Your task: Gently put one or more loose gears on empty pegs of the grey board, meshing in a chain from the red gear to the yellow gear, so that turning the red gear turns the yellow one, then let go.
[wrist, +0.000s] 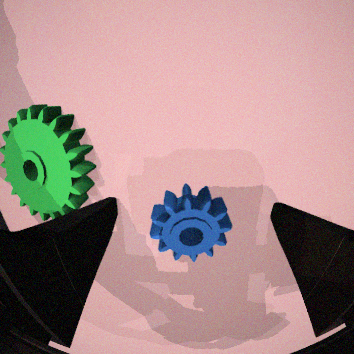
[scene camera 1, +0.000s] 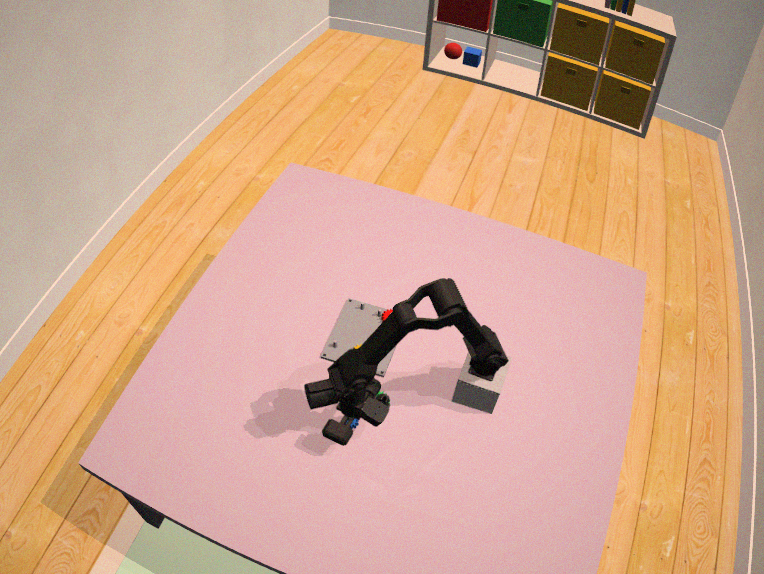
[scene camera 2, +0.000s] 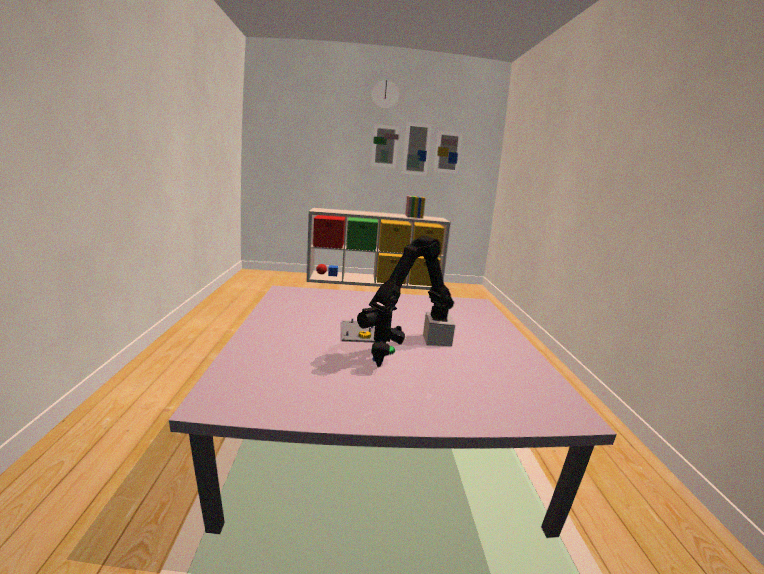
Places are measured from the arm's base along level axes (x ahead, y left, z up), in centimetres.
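Where they show: gripper, fingertip midpoint: (wrist: pixel 198 208) (scene camera 1: pixel 351 425) (scene camera 2: pixel 379 360); arm's base, origin of the base link: (scene camera 1: pixel 484 366) (scene camera 2: pixel 439 317).
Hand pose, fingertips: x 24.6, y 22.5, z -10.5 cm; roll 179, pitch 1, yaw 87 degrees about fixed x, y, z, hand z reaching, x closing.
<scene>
Each offset is from my fingertips to the top centre of the thing. "spot": to the spot under its first point. Level surfaces: height alone.
My gripper (scene camera 1: pixel 356 420) (wrist: pixel 198 208) is open and empty, low over the table. The blue gear @(dx +0.6, dy -0.5, dz +1.6 cm) (wrist: pixel 167 232) lies between its spread fingertips in the wrist view, with a small part showing in scene camera 1 (scene camera 1: pixel 354 423). The green gear @(dx -2.8, dy -8.6, dz +1.6 cm) (wrist: pixel 52 155) lies beside the left finger; the arm mostly hides it in scene camera 1 (scene camera 1: pixel 379 393), and part shows in scene camera 2 (scene camera 2: pixel 391 349). The grey board @(dx +7.9, dy -26.3, dz +3.0 cm) (scene camera 1: pixel 355 324) (scene camera 2: pixel 359 327) bears the red gear @(spot: dx +4.9, dy -33.7, dz +2.3 cm) (scene camera 1: pixel 387 315) and the yellow gear @(dx +6.2, dy -19.9, dz +2.5 cm) (scene camera 1: pixel 357 346) (scene camera 2: pixel 365 334). Bare pegs @(dx +12.4, dy -34.3, dz +2.8 cm) (scene camera 1: pixel 361 306) @(dx +13.5, dy -19.6, dz +2.8 cm) (scene camera 1: pixel 334 344) stand on it. The arm hides part of the board.
The arm reaches over the board from its grey base block (scene camera 1: pixel 476 395) (scene camera 2: pixel 439 330) on the right of the pink table @(dz -0.1 cm) (scene camera 1: pixel 494 493) (scene camera 2: pixel 494 395). A shelf unit (scene camera 1: pixel 425 49) (scene camera 2: pixel 309 246) stands far behind the table.
</scene>
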